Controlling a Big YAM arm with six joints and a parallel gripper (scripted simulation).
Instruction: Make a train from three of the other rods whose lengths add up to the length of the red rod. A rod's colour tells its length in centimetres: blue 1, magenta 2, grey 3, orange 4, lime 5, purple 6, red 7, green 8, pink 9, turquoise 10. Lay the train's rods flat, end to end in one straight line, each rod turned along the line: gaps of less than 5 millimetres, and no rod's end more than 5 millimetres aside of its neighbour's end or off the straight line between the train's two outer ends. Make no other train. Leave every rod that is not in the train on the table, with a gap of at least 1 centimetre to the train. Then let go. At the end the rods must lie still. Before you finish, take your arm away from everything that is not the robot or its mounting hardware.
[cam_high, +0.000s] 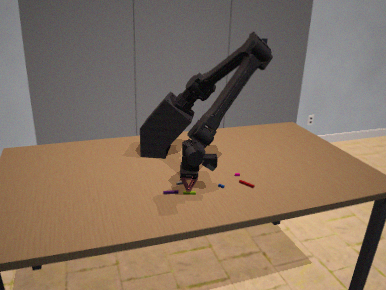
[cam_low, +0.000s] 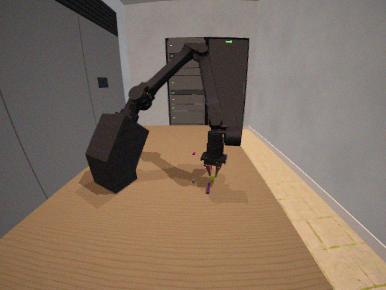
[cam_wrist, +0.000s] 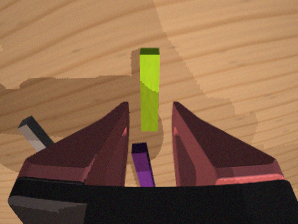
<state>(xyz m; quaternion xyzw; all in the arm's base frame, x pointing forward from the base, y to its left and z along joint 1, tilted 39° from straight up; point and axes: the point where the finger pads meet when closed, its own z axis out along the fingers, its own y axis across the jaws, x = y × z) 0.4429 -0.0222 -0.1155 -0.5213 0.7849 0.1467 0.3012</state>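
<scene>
My gripper is now 2 cm above the lime rod. Round my hand: grey rod: 9 cm behind, 1 cm to the right, 2 cm below; then purple rod: 2 cm behind, 7 cm to the right, 2 cm below; then red rod: 26 cm to the left, 2 cm below.
</scene>
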